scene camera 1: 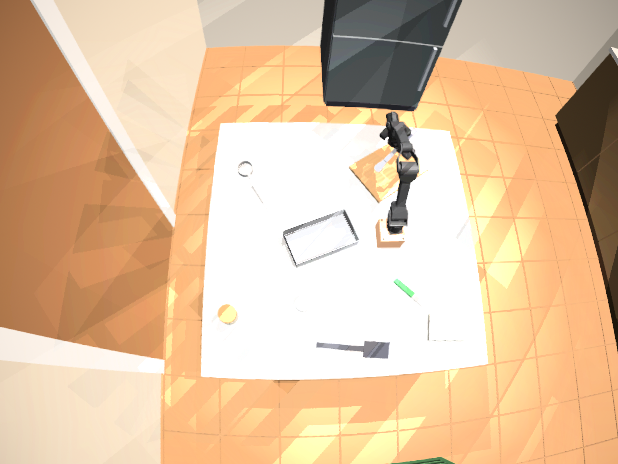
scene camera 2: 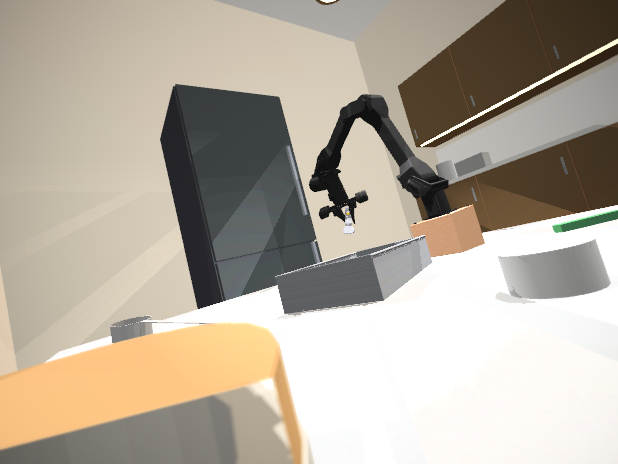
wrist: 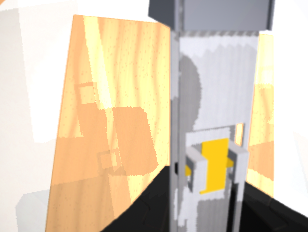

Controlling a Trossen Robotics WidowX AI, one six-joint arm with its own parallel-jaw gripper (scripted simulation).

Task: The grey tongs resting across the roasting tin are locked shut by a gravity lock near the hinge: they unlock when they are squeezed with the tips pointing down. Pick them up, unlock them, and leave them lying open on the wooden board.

Labels:
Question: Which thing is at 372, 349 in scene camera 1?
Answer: A grey spatula.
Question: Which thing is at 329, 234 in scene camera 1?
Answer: A roasting tin.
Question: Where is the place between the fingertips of my gripper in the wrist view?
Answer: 191, 174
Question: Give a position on a roasting tin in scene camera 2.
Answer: At 371, 275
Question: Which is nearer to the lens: the orange-topped cup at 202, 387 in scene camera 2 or the strainer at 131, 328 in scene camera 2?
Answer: The orange-topped cup.

